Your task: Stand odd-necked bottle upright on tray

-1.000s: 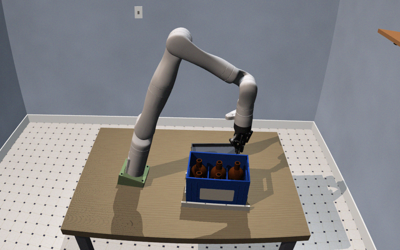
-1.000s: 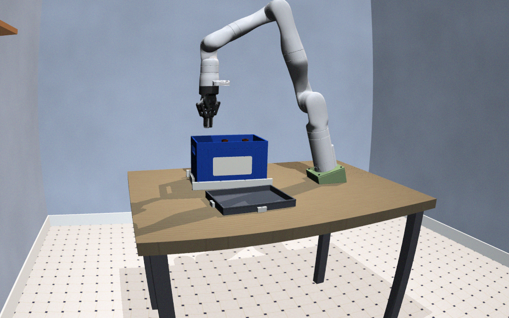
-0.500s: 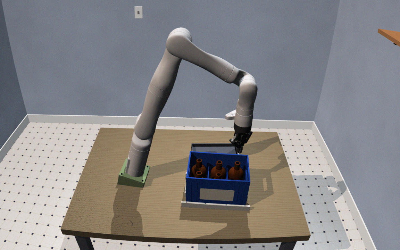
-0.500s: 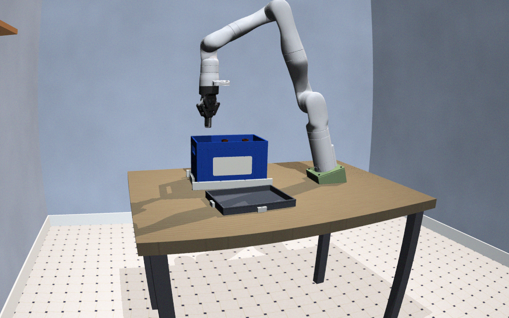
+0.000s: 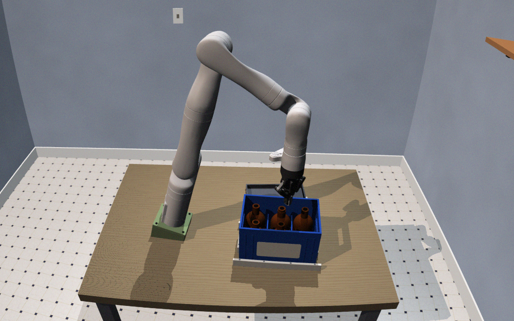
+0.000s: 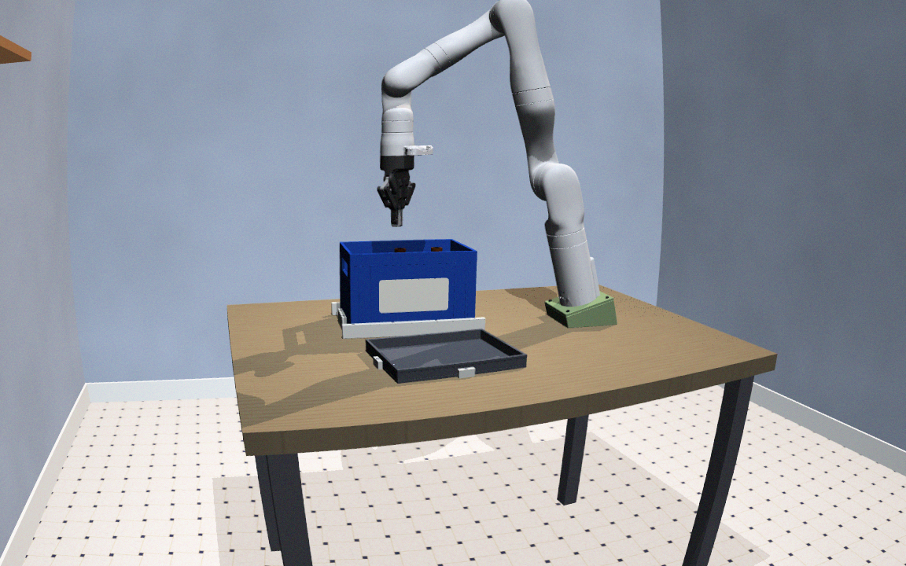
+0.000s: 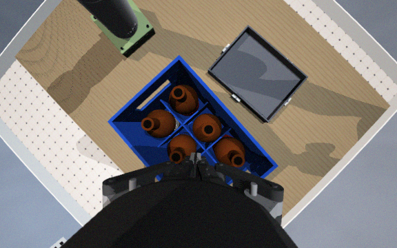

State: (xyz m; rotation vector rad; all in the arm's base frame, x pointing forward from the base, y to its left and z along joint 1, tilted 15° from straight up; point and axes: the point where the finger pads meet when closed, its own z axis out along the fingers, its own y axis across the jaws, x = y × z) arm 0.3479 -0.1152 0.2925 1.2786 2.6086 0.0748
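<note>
My hand is 150 mm above the blue crate and 20 mm past it. From my hand the other things lie so: dark grey tray 280 mm to the left, 230 mm below, 10 mm ahead.
</note>
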